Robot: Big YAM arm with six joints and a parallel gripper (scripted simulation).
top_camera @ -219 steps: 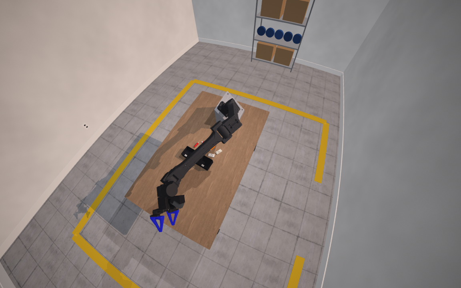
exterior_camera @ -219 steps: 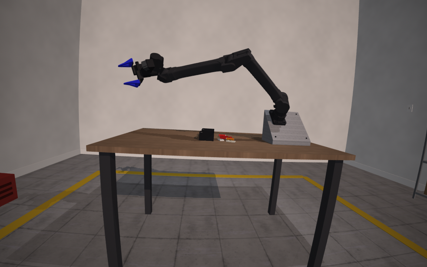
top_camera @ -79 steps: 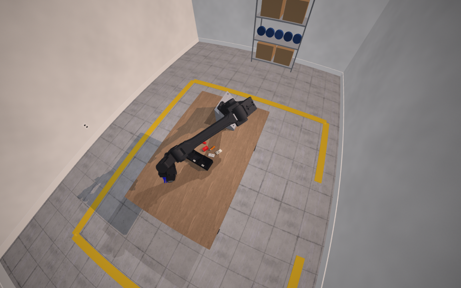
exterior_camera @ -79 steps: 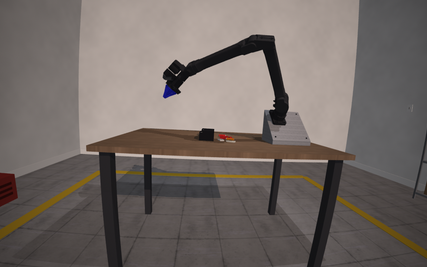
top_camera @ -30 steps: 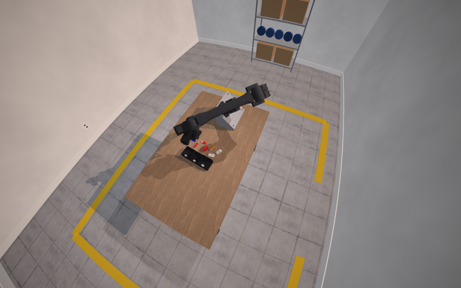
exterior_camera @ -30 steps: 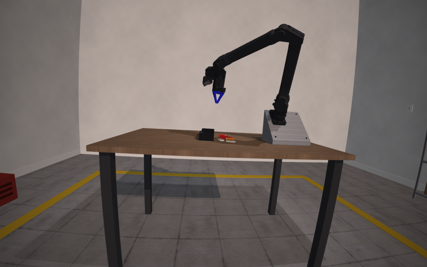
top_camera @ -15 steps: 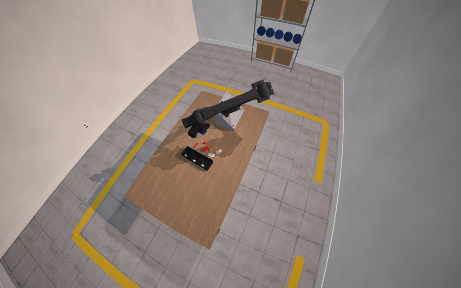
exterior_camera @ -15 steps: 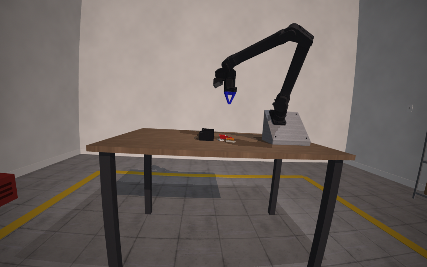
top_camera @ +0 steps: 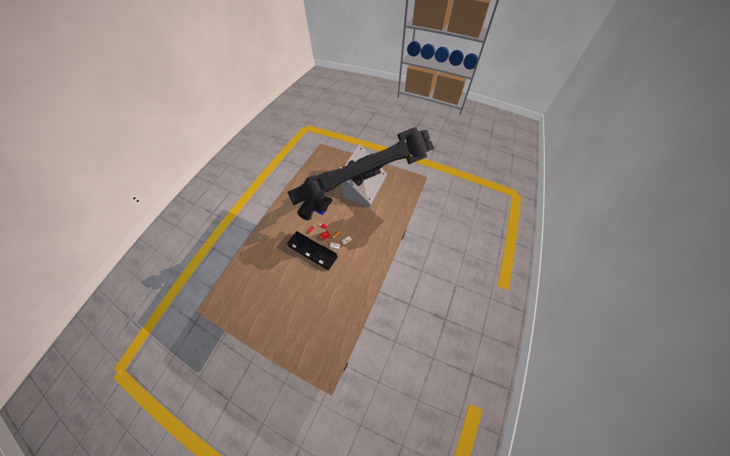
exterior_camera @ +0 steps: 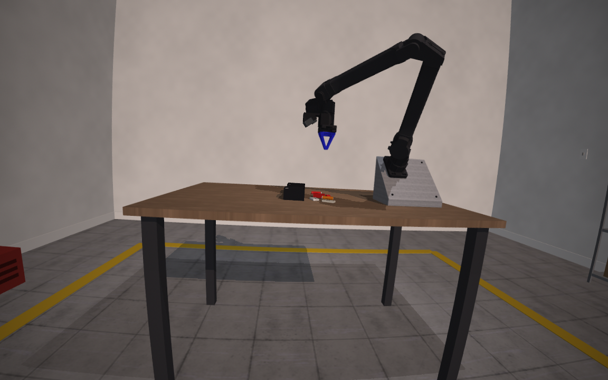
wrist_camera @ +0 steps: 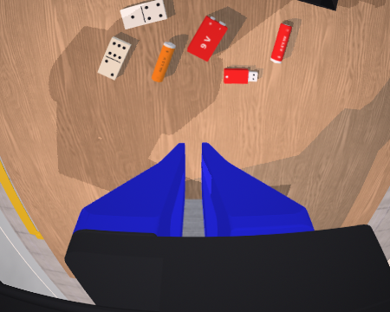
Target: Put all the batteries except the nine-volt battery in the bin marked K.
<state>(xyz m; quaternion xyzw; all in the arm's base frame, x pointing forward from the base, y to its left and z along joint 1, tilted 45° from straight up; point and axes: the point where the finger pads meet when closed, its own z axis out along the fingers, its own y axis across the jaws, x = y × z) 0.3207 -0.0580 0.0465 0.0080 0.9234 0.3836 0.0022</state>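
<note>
Now: the black bin 120 mm ahead of my hand, 30 mm to the right of it and 200 mm below it. Also, from my hand: red nine-volt battery 20 mm ahead, 20 mm to the right, 210 mm below; then red USB stick 30 mm behind, 60 mm to the right, 220 mm below; then orange cylindrical battery 10 mm behind, 40 mm to the left, 210 mm below.
</note>
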